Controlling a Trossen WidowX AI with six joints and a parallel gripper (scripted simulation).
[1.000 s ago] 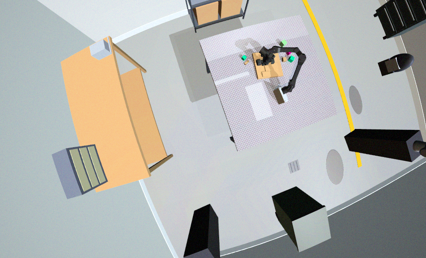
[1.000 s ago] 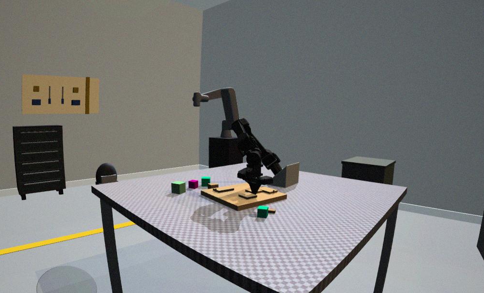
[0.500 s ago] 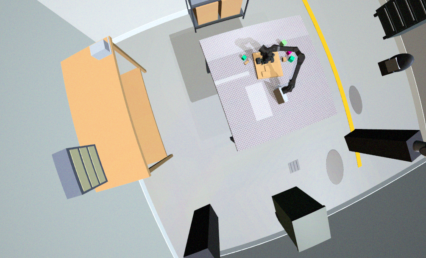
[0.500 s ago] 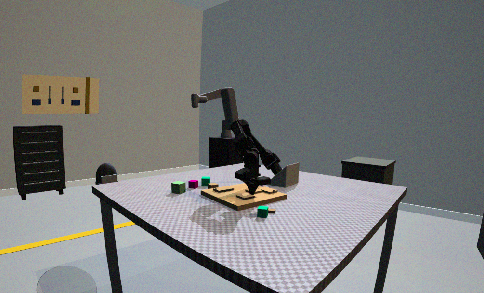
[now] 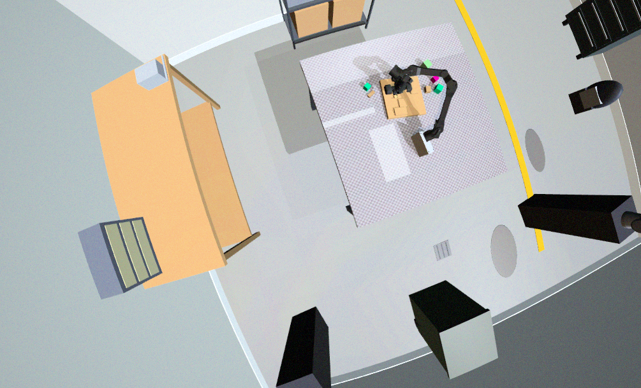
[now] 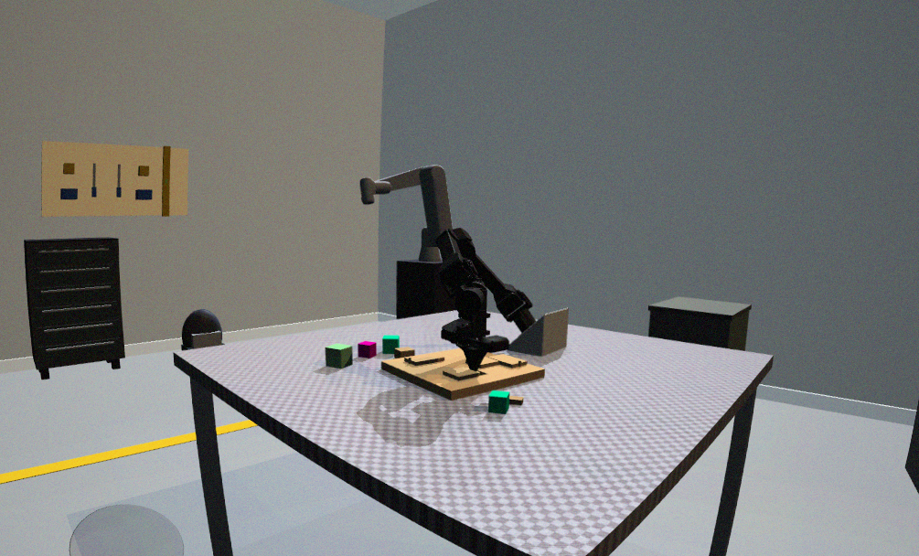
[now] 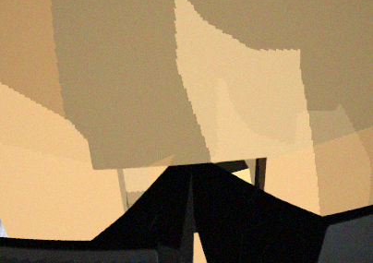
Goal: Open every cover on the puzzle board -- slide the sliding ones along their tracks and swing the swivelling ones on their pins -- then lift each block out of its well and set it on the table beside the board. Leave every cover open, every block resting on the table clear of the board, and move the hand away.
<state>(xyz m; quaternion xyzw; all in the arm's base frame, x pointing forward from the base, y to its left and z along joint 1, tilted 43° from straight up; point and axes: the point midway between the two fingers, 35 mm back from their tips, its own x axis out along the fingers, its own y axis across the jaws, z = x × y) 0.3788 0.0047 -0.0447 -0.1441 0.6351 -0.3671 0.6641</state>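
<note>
Now: the puzzle board 6 cm behind my gripper tip and 6 cm to the right of it. Also, from my gripper tip: magenta block 2 cm behind, 37 cm to the right; then light green block 10 cm ahead, 35 cm to the right.
</note>
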